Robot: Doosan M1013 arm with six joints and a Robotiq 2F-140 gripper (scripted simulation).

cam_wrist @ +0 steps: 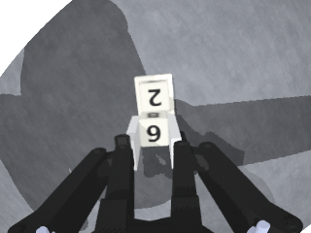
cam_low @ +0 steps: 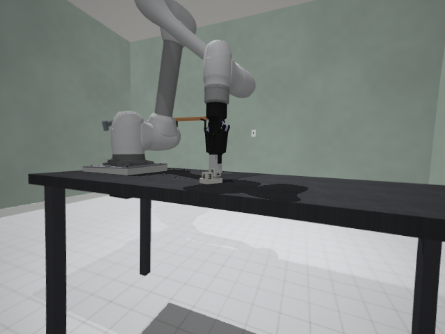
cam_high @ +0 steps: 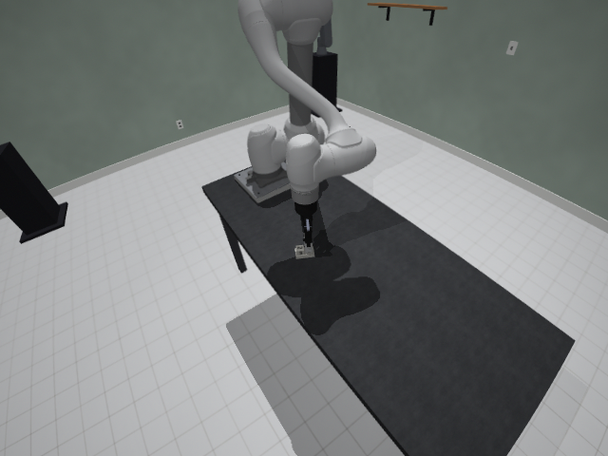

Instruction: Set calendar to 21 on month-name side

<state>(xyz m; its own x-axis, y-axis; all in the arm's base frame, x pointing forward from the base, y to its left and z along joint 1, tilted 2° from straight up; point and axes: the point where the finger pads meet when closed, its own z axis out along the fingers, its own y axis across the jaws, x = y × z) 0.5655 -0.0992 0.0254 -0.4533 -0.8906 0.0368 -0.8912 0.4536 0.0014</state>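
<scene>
My hand is 3 cm above the cube. Round my hand: white tray (1 cm behind, 1 cm to the right, 6 cm below).
</scene>
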